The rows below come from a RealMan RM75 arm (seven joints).
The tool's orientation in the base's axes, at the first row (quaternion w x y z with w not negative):
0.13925 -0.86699 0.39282 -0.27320
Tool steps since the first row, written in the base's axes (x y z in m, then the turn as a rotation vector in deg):
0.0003 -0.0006 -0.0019 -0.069 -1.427 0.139
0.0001 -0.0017 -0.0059 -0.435 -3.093 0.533
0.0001 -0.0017 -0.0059 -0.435 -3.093 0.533
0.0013 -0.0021 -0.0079 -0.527 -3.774 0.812
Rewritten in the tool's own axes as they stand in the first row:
-0.0001 0.0011 0.0017 1.094 0.910 -0.191
-0.0008 0.0037 0.0048 2.300 2.039 -0.769
-0.0008 0.0037 0.0048 2.300 2.039 -0.769
-0.0006 0.0042 0.0071 2.868 2.411 -1.068

